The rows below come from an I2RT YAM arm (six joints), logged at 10 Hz.
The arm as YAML. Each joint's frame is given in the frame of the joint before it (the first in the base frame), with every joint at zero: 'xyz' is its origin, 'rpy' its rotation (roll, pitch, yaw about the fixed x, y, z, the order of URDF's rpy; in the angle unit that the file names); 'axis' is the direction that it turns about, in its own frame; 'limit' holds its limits. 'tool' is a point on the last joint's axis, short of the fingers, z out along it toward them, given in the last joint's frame.
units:
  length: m
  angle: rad
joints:
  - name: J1
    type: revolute
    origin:
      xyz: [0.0, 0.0, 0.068]
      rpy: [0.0, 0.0, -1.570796]
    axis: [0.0, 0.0, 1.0]
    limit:
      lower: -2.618
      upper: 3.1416
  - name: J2
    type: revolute
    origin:
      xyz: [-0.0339, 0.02, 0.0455]
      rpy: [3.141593, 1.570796, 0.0]
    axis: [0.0, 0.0, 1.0]
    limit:
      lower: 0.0
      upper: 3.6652
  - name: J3
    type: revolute
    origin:
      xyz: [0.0, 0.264, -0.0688]
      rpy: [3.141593, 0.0, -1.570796]
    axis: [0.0, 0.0, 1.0]
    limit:
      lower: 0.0
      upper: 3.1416
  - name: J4
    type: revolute
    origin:
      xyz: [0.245, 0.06, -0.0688]
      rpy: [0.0, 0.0, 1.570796]
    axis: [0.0, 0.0, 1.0]
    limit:
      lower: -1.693
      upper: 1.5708
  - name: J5
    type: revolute
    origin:
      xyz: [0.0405, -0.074, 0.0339]
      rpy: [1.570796, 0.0, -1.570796]
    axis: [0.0, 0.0, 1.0]
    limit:
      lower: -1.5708
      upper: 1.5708
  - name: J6
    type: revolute
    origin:
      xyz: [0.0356, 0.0, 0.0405]
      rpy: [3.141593, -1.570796, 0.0]
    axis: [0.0, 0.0, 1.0]
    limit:
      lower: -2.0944
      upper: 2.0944
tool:
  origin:
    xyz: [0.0, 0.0, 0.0]
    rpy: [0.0, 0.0, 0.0]
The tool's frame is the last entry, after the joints.
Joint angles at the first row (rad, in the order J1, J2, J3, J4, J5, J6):
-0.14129, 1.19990, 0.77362, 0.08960, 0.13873, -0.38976
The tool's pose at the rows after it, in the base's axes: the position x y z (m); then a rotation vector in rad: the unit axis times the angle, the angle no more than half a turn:
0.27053 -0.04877 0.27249 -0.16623 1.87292 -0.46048
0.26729 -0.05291 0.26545 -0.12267 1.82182 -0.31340
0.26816 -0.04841 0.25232 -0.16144 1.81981 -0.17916
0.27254 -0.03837 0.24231 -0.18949 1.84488 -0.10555
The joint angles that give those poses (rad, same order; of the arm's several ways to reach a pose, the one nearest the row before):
-0.16902, 1.19807, 0.73355, 0.17975, 0.07215, -0.40014
-0.20141, 1.19459, 0.68519, 0.26517, -0.04584, -0.30006
-0.19880, 1.21458, 0.64749, 0.31146, -0.15524, -0.25579
-0.16331, 1.24328, 0.63716, 0.31876, -0.18220, -0.23170

